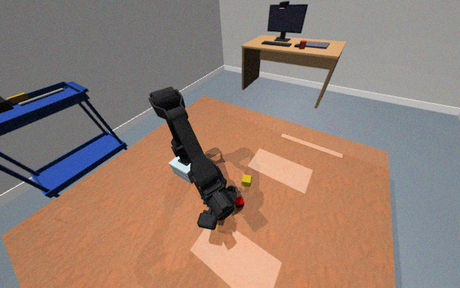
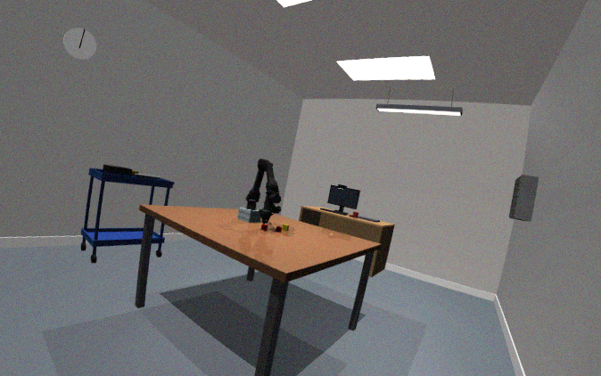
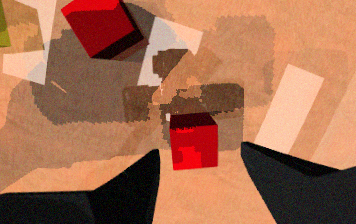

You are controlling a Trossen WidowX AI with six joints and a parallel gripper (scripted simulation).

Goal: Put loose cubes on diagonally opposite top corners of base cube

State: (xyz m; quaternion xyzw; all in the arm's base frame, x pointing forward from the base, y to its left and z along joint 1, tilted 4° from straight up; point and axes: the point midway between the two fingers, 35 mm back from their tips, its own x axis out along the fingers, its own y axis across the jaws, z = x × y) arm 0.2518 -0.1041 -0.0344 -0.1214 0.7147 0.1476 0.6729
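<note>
My gripper tip is now 190 mm to the right of the yellow cube, 40 mm short of it and 20 mm above it.
</note>
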